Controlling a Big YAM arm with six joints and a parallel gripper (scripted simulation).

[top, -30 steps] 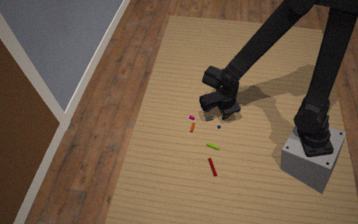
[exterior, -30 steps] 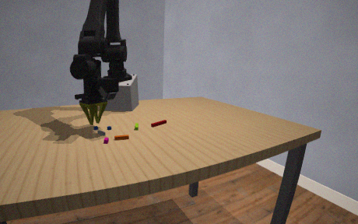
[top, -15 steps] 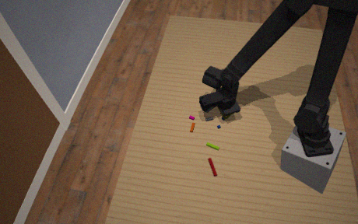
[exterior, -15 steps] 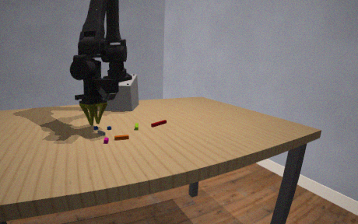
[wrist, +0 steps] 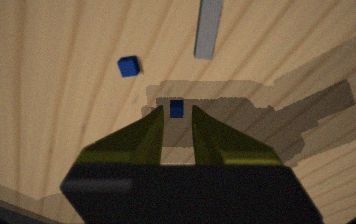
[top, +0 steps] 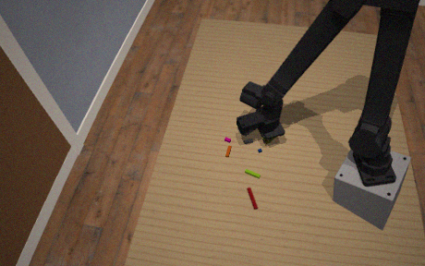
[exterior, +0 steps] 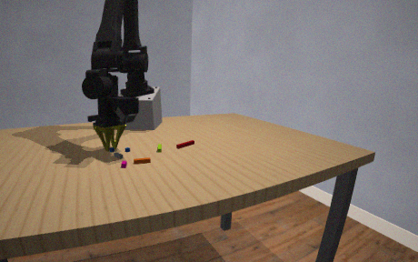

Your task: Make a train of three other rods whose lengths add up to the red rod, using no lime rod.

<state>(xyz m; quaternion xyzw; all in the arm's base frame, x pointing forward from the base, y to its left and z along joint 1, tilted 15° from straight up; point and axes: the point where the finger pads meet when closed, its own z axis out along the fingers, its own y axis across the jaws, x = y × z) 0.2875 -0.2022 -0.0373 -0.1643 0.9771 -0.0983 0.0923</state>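
My hand is 21 cm to the right of the red rod, 7 cm short of it and 1 cm above it. Also, from my hand: orange rod: 13 cm ahead, 4 cm to the left, 1 cm below; then magenta rod: 13 cm ahead, 1 cm to the right, 1 cm below; then grey rod: 6 cm ahead, 1 cm below.
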